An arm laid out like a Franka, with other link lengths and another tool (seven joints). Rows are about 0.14 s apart.
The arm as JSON. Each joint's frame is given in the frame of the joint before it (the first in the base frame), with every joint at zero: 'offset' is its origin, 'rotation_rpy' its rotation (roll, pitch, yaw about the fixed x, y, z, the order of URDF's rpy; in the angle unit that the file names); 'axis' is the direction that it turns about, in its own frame. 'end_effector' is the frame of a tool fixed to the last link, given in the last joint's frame.
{
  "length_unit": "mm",
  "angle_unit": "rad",
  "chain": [
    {
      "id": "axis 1",
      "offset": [
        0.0,
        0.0,
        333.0
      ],
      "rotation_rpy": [
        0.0,
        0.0,
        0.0
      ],
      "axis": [
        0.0,
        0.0,
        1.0
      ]
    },
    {
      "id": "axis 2",
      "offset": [
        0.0,
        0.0,
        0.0
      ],
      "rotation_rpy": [
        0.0,
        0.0,
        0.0
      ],
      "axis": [
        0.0,
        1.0,
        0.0
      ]
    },
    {
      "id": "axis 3",
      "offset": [
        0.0,
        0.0,
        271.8
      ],
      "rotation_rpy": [
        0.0,
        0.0,
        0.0
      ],
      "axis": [
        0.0,
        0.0,
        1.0
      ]
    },
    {
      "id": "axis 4",
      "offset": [
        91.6,
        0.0,
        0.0
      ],
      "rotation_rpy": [
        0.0,
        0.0,
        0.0
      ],
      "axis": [
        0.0,
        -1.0,
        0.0
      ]
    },
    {
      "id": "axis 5",
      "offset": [
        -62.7,
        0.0,
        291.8
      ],
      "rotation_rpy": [
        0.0,
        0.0,
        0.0
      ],
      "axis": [
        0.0,
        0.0,
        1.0
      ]
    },
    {
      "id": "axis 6",
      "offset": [
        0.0,
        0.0,
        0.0
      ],
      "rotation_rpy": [
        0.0,
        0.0,
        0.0
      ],
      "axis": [
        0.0,
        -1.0,
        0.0
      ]
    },
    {
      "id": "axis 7",
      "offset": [
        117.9,
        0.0,
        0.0
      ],
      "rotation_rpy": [
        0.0,
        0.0,
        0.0
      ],
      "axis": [
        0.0,
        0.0,
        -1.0
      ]
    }
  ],
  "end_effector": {
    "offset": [
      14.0,
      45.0,
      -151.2
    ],
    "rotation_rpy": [
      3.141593,
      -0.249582,
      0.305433
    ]
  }
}
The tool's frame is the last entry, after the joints.
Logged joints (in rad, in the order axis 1, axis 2, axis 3, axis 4, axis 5, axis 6, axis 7), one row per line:
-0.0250 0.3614 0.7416 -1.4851 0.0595 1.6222 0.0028
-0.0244 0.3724 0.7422 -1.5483 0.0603 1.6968 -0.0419
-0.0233 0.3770 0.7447 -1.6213 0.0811 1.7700 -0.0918
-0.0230 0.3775 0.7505 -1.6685 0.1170 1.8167 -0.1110
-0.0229 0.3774 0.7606 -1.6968 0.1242 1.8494 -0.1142
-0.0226 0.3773 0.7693 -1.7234 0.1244 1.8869 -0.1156
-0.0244 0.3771 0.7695 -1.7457 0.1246 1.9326 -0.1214
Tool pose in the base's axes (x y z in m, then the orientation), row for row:
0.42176 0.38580 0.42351 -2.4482 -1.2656 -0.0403
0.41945 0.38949 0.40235 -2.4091 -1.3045 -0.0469
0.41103 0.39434 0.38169 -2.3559 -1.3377 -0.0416
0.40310 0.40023 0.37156 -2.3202 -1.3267 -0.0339
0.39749 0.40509 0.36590 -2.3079 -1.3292 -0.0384
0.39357 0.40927 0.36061 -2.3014 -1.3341 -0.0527
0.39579 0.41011 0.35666 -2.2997 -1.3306 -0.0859
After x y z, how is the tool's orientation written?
As a rotation vector, in radians.
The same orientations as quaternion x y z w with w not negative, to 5 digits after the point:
-0.87179 -0.45068 -0.01435 0.19147
-0.86156 -0.46653 -0.01677 0.19944
-0.84928 -0.48223 -0.01500 0.21437
-0.84431 -0.48278 -0.01234 0.23219
-0.84184 -0.48484 -0.01401 0.23674
-0.84009 -0.48699 -0.01924 0.23816
-0.83997 -0.48600 -0.03138 0.23931

